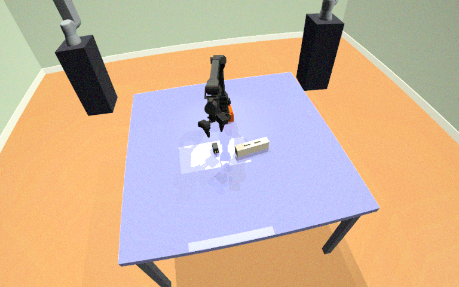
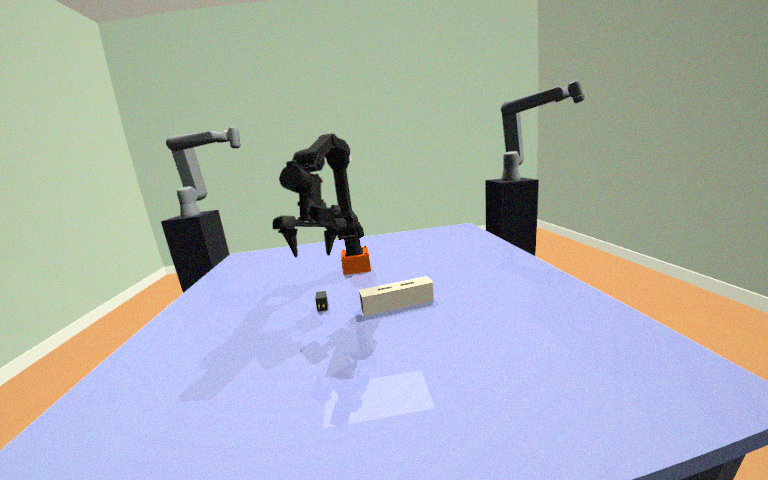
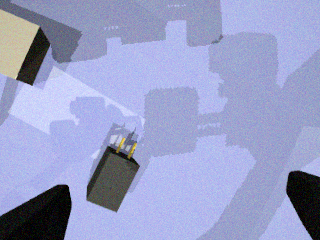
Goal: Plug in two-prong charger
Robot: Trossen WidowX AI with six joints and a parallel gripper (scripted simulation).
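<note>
Right now the black two-prong charger is 15 cm below my gripper tip, 2 cm behind it and 1 cm to the right of it.
</note>
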